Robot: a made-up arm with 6 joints. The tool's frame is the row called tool.
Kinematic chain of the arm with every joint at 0, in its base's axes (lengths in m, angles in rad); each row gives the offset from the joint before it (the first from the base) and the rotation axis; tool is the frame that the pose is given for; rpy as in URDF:
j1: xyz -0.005 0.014 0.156 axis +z
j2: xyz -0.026 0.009 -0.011 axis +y
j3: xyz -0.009 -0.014 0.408 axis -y
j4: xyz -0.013 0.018 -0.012 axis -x
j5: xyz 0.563 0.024 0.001 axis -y
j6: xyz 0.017 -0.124 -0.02 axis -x
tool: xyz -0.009 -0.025 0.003 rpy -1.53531 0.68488 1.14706
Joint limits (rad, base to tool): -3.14..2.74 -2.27..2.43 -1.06..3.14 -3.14..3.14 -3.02..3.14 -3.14..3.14
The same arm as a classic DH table. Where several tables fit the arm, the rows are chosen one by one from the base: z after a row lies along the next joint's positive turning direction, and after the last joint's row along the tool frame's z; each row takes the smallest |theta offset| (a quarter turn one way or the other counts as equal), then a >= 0, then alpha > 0; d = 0 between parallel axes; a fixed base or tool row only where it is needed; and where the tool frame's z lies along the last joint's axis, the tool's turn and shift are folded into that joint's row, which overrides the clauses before.
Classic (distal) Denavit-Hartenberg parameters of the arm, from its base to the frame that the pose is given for. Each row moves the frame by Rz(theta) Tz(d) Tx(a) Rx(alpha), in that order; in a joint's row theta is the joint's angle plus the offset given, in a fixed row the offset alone. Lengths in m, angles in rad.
base (fixed): theta offset -1.2278, d 0, a -0.0149, alpha 0
j1: theta offset 1.2278, d 0.145, a -0.026, alpha -1.5708
j2: theta offset 1.5487, d 0, a -0.4081, alpha 3.1416
j3: theta offset -0.0221, d -0.013, a 0.012, alpha 1.5708
j4: theta offset 0, d -0.55, a -0.001, alpha -1.5708
j5: theta offset 0, d 0.1, a 0.02, alpha 1.5708
j6: theta offset -0.0636, d 0.0437, a -0.0046, alpha 0.447
tool (fixed): theta offset -0.8282, d -0.0573, a 0, alpha 0
Joint limits (rad, base to tool): -3.14..2.74 -2.27..2.43 -1.06..3.14 -3.14..3.14 -3.02..3.14 -3.14..3.14

